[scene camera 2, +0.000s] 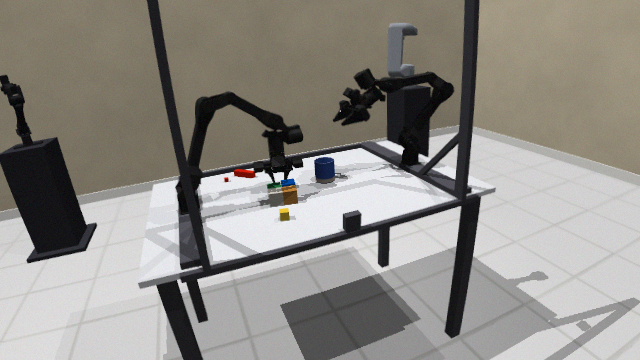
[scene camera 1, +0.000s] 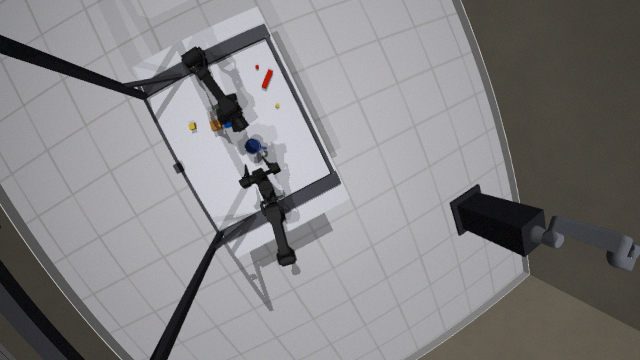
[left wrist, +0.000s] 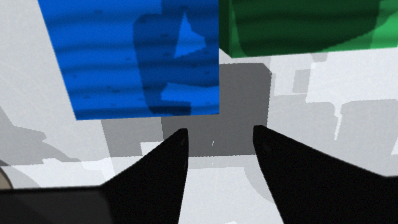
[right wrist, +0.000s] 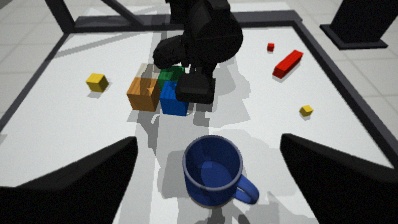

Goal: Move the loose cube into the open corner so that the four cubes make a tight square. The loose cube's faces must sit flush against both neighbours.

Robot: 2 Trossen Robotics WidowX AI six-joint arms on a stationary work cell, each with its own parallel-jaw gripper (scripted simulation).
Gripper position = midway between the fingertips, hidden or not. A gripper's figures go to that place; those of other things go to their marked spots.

Labels:
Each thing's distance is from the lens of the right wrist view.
my left gripper [right wrist: 201, 93]: 44 cm
my right gripper [right wrist: 209, 142]: 11 cm
blue mug [right wrist: 212, 161]: 36 cm

